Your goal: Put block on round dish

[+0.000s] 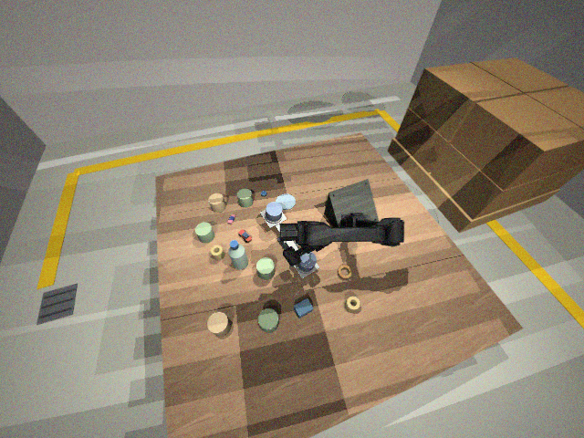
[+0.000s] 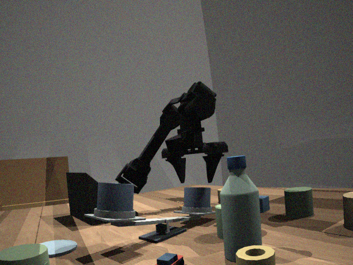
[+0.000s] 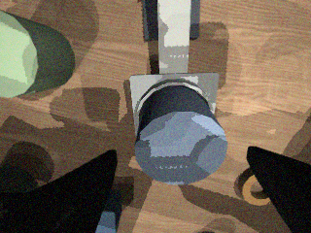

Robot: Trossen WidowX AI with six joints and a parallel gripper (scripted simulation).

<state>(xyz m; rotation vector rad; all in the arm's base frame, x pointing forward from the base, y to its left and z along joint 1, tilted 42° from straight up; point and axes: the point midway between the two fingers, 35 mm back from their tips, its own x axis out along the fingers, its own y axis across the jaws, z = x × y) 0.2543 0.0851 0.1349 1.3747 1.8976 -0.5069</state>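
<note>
My gripper tip is 40 mm above the blue-grey cup, 20 mm to the right of it and 10 mm past it. Round my gripper tip: bottle 260 mm ahead, 80 mm to the right, 10 mm above; balance 130 mm to the right, 80 mm below, 50 mm ahead; balance beam 130 mm to the right, 70 mm below, 40 mm ahead.
</note>
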